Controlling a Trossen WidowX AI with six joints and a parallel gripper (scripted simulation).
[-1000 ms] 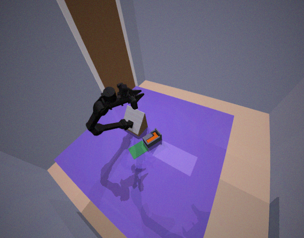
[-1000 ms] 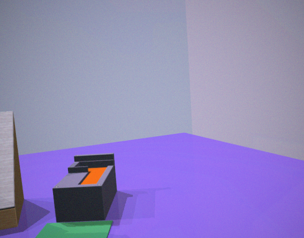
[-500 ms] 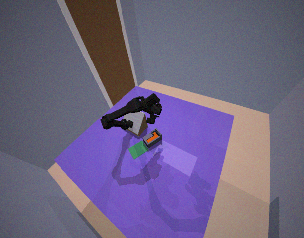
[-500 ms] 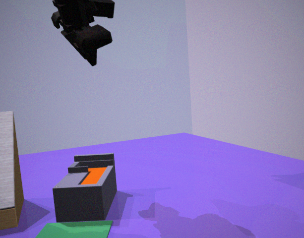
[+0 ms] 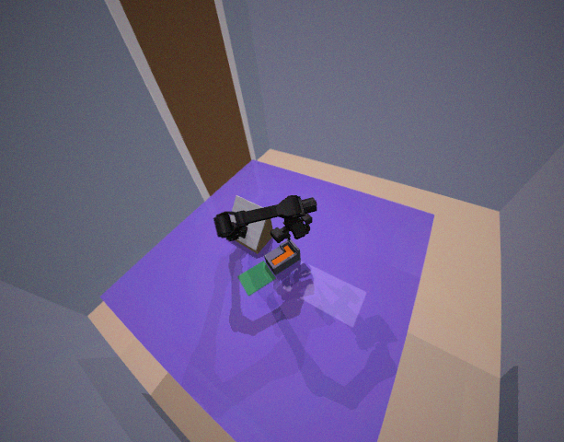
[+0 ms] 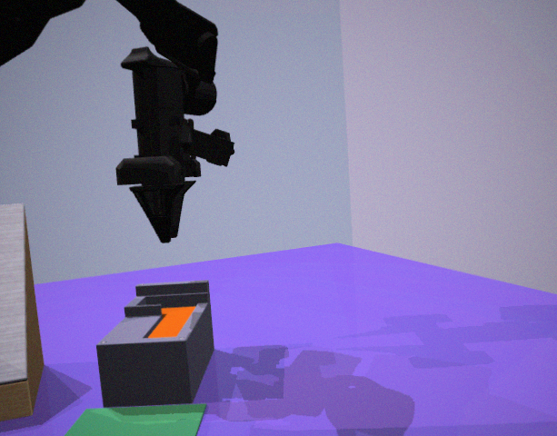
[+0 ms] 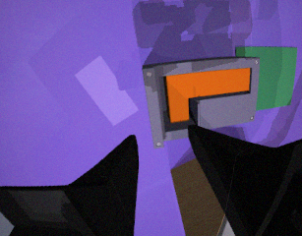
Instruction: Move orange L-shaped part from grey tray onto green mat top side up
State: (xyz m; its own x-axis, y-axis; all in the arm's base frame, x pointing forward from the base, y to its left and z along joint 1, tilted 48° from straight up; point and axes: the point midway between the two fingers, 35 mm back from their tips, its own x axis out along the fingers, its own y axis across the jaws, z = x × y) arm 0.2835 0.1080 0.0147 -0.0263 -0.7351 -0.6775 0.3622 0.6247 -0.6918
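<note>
My gripper tip is now 100 mm above the orange L-shaped part, 50 mm to the left of it and 20 mm past it. Also, from my gripper tip: green mat: 200 mm to the right, 160 mm below, 90 mm behind.
</note>
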